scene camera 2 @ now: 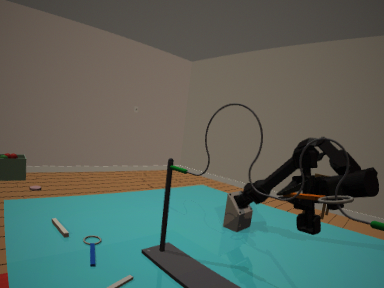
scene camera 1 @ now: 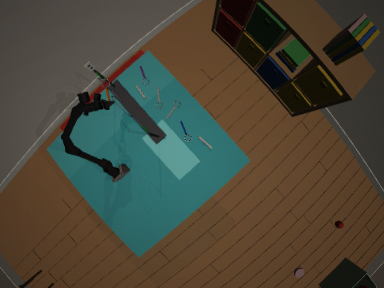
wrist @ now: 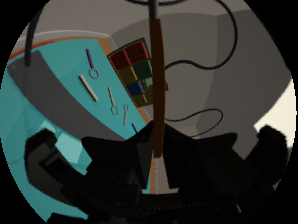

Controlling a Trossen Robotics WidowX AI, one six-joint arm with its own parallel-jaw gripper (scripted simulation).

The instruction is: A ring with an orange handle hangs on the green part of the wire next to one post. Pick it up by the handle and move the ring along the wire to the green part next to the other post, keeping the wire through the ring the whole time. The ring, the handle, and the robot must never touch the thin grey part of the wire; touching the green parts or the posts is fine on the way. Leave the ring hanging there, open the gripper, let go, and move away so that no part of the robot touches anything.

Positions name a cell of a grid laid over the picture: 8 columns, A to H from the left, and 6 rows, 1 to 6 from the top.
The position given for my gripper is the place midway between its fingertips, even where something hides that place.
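Observation:
My gripper is visible at (scene camera 2: F5) and, in the wrist view, at (wrist: E4).

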